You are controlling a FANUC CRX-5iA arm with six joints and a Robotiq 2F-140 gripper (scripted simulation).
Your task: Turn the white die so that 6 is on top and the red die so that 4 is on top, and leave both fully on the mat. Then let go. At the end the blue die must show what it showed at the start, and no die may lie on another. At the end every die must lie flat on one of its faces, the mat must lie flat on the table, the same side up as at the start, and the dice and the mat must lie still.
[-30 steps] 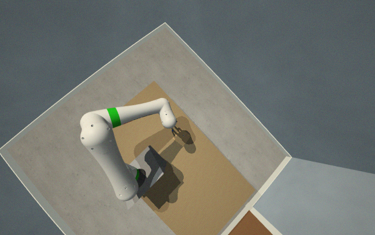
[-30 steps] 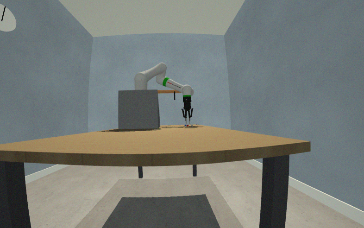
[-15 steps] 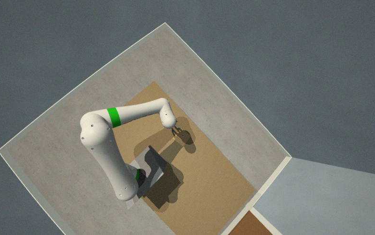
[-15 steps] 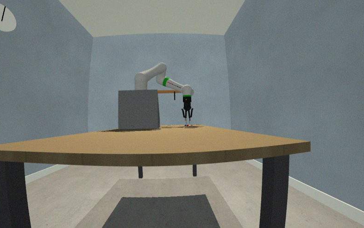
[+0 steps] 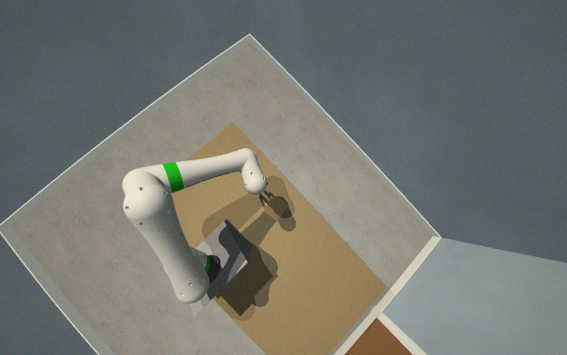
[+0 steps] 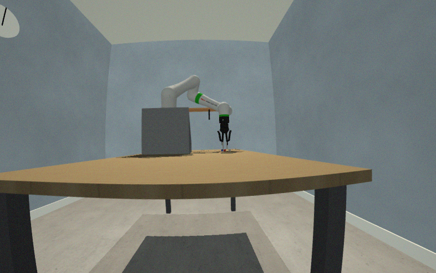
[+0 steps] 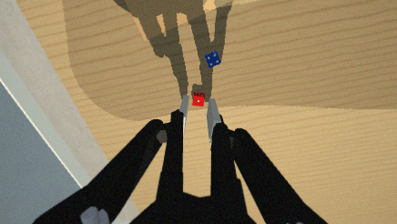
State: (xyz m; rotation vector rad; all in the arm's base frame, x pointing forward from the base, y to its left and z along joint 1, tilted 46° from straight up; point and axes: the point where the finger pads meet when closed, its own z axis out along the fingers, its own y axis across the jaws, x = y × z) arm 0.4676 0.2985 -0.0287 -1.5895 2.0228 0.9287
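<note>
Right now my hand is 4 cm above the red die and 1 cm to the left of it. From my hand the other things lie so: blue die: 6 cm to the right, 4 cm below, 3 cm behind; then white die: 18 cm to the right, 4 cm below, 3 cm ahead; then tan mat: 18 cm to the right, 5 cm below.
</note>
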